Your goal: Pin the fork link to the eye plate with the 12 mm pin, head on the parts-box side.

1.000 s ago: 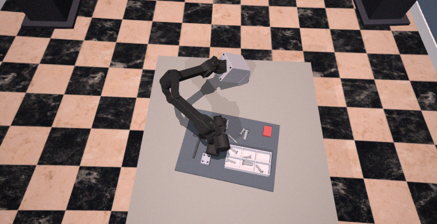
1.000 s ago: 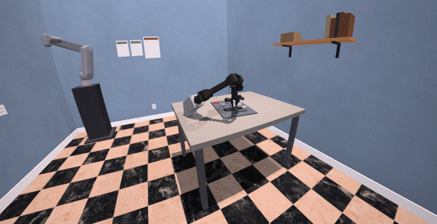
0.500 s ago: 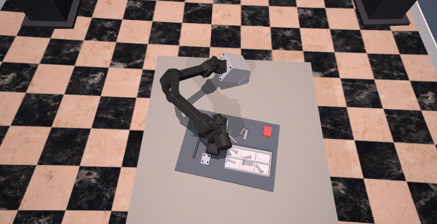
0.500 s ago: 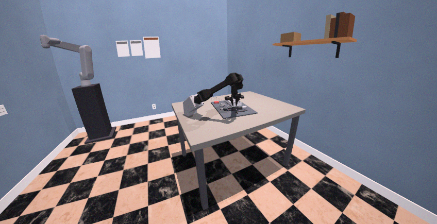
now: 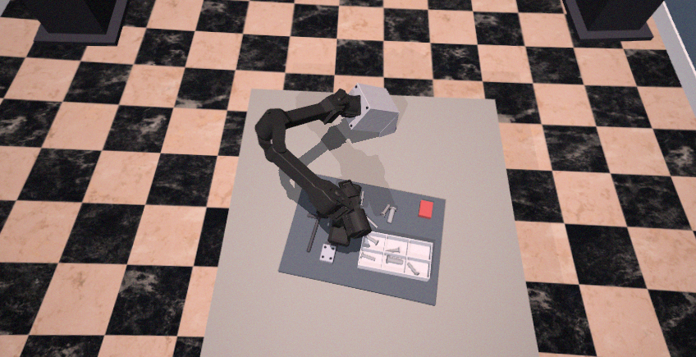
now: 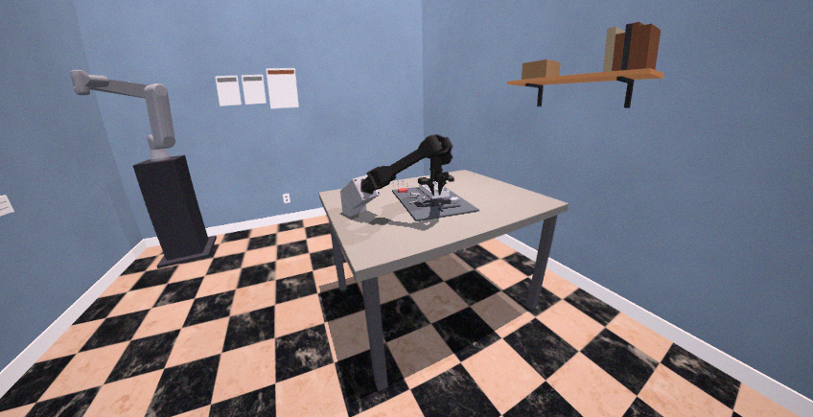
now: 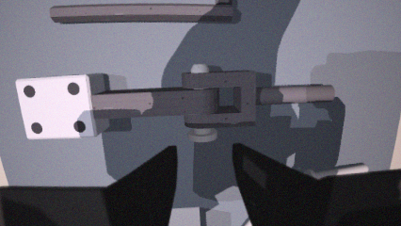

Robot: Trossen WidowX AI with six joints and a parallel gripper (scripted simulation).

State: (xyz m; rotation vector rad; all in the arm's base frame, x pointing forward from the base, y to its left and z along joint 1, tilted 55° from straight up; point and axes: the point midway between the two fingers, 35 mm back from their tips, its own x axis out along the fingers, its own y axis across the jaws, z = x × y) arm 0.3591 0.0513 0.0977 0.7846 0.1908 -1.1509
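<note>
Now: the eye plate 10 mm ahead of my hand, 30 mm to the right of it and 70 mm below it. The rest, counted from my hand: white base block (80 mm ahead, 50 mm to the right, 60 mm below); dark fork link (30 mm behind, 20 mm to the right, 70 mm below); dark mat (20 mm ahead, 70 mm to the left, 80 mm below).
</note>
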